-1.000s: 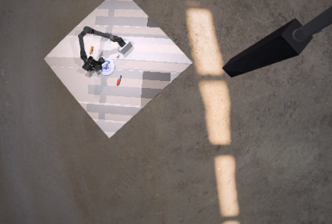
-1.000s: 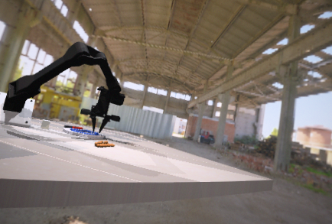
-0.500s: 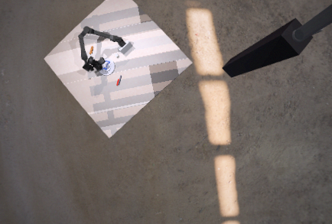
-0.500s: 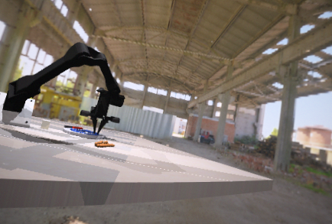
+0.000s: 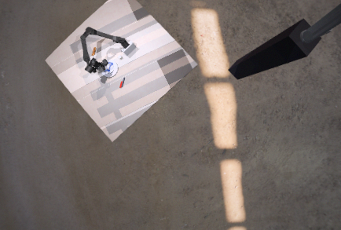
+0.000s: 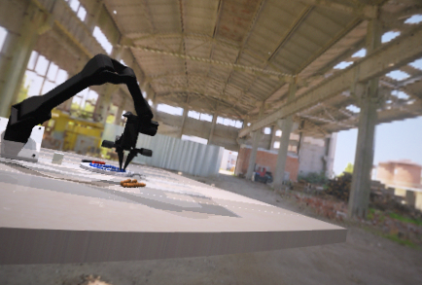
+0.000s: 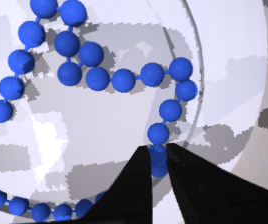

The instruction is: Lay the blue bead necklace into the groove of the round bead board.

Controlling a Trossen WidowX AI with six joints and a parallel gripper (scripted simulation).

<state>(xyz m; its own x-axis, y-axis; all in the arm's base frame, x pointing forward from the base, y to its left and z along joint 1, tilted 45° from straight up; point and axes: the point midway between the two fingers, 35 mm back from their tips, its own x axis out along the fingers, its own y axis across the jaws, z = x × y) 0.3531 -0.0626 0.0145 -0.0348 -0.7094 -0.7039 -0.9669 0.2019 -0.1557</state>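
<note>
My gripper tip is now 40 mm past the round white bead board, 40 mm to the right of it and 10 mm above it. Also, from my gripper tip: small white block (220 mm behind, 50 mm to the left); red pen-like object (20 mm behind, 270 mm to the left, 10 mm below).
</note>
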